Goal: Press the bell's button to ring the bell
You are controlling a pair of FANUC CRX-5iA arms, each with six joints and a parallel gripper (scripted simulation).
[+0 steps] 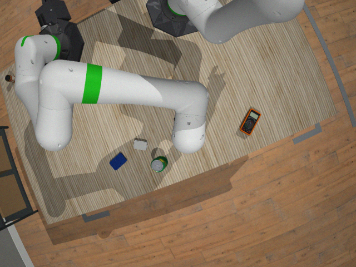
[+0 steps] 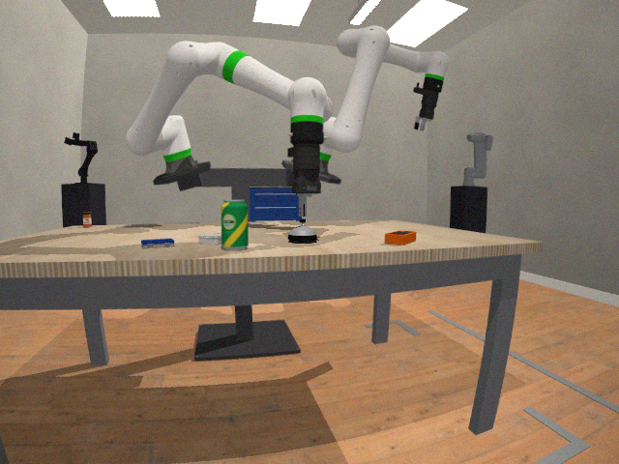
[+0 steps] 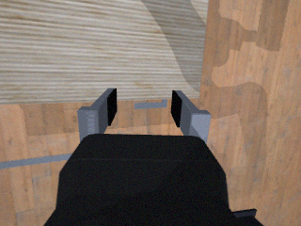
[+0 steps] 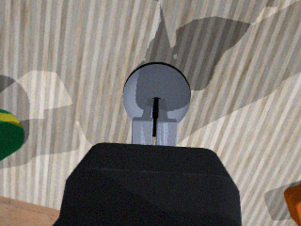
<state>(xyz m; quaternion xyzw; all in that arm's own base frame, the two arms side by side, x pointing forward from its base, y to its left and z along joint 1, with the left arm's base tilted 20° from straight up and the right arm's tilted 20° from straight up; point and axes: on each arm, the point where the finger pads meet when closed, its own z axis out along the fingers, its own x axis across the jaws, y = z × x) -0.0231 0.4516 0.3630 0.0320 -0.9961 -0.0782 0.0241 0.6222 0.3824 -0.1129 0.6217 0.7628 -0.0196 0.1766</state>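
Observation:
Right now the black button is 4 cm below my right hand. From my right hand the other things lie so: blue box: 8 cm ahead, 40 cm to the right, 8 cm below; then grey box: 2 cm ahead, 26 cm to the right, 8 cm below; then bell: 5 cm below.

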